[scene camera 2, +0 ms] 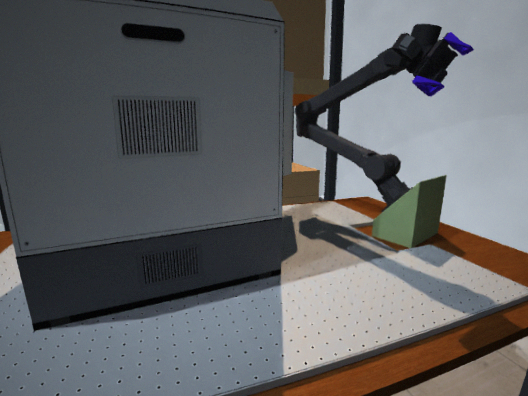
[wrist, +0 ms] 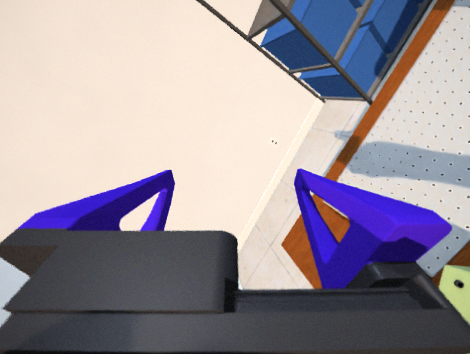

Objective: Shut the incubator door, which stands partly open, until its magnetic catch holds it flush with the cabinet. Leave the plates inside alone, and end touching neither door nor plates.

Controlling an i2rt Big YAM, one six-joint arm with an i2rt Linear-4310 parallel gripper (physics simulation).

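Pixels of known places: gripper, fingertip midpoint: (scene camera 2: 456, 67) (wrist: 234, 176); arm's base, link origin: (scene camera 2: 402, 202).
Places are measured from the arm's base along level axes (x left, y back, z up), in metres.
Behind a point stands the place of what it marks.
Note:
The incubator (scene camera 2: 240, 125) @(x 0.053, y -0.576, z 0.235 m), a large grey cabinet on a dark base, stands at the left in the scene view, showing a vented panel with a dark slot near its top. A narrow grey strip (scene camera 2: 288, 125) @(x -0.374, y -0.189, z 0.232 m) shows past its right edge; it may be part of the door, but how far the door stands open cannot be told. The plates inside are hidden. My gripper (scene camera 2: 456, 70) @(x 0.165, y -0.081, z 0.371 m) (wrist: 234, 176) @(x 0.165, y -0.081, z 0.371 m) is open and empty, with its blue fingers wide apart. It is raised high at the upper right, well away from the cabinet, and touches nothing. The door does not show in the wrist view.
A green wedge block (scene camera 2: 428, 212) @(x 0.080, y 0.018, z -0.015 m) (wrist: 454, 302) @(x 0.076, y -0.031, z 0.076 m) stands at the arm's base. A perforated board (scene camera 2: 325, 322) @(x 0.239, y -0.508, z -0.093 m) (wrist: 430, 117) @(x 0.242, y -0.345, z -0.093 m) lies on the wooden table (scene camera 2: 345, 375) @(x 0.333, y -0.548, z -0.106 m) (wrist: 395, 75) @(x 0.365, y -0.482, z -0.106 m). A dark post (scene camera 2: 336, 100) and boxes (scene camera 2: 301, 186) stand behind. Blue bins (wrist: 287, 47) sit in a rack beyond the table.

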